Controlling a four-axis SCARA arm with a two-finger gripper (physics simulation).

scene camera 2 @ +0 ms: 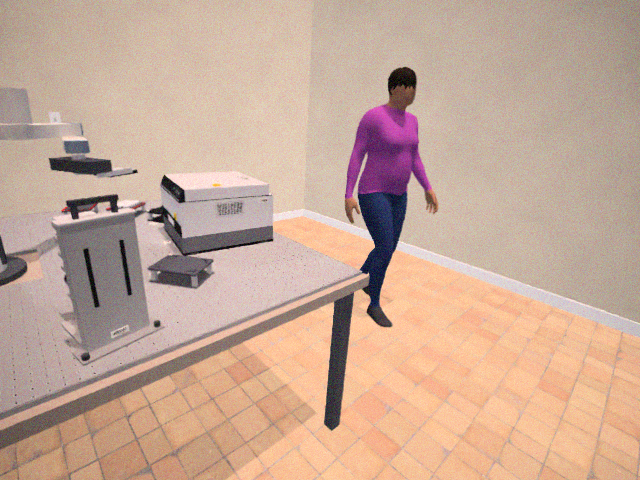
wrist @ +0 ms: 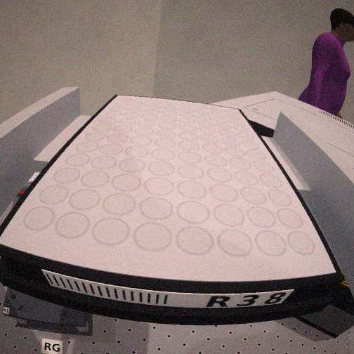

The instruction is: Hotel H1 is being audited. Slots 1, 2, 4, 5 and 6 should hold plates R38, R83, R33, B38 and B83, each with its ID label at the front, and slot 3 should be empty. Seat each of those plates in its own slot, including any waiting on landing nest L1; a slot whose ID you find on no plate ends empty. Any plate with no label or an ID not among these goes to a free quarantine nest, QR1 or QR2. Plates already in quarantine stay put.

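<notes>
My gripper [scene camera 2: 119, 172] [wrist: 178, 113] is shut on plate R38 [wrist: 165, 190], a white-topped plate with a black skirt and round well marks. Its front label reads R38 in the wrist view. The plate is held level between the two grey fingers, high above the table. A grey hotel tower [scene camera 2: 105, 279] with a black top handle stands on the table in the scene view, its side panel facing the camera. Its slots and their plates cannot be read from here. L1, QR1 and QR2 cannot be made out in either view.
A white boxy instrument [scene camera 2: 217, 206] [wrist: 275, 107] stands behind the hotel. A low dark stand [scene camera 2: 180, 264] is on the table [scene camera 2: 289, 263] in front of it. A tag reading RG [wrist: 51, 346] lies below the plate. A person [scene camera 2: 387, 149] [wrist: 327, 70] is beyond the table.
</notes>
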